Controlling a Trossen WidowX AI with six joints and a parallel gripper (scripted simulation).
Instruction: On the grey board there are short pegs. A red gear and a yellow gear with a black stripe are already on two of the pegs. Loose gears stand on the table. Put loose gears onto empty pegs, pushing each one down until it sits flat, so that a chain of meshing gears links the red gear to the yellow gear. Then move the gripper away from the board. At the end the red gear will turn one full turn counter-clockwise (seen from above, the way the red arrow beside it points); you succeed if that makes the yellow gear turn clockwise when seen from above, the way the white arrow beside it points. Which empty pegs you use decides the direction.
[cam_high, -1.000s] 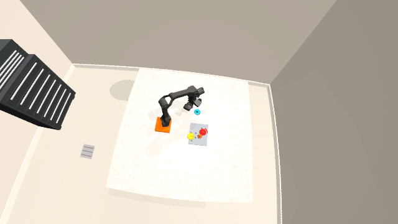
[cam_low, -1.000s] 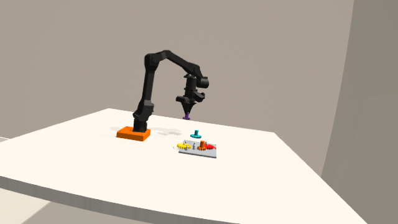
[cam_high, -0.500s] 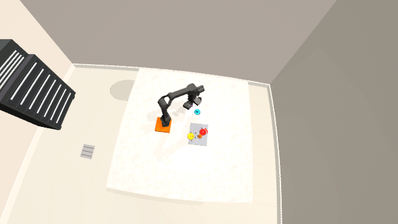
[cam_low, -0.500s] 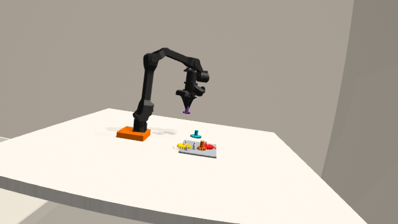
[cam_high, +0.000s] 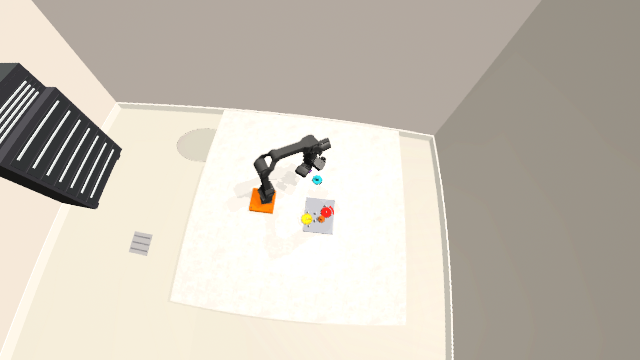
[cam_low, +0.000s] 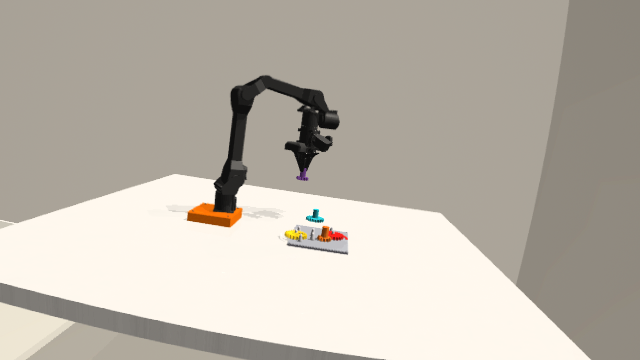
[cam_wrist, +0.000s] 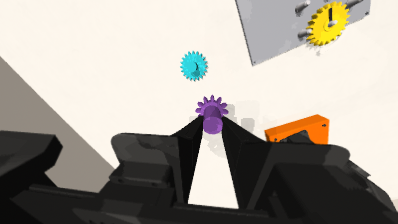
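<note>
The orange gear is 6 cm ahead of my gripper tip, 25 cm to the right of it and 14 cm below it. From my gripper tip the other things lie so: purple gear 1 cm below; then teal gear 6 cm ahead, 15 cm below; then red gear 9 cm ahead, 21 cm to the right, 15 cm below.
</note>
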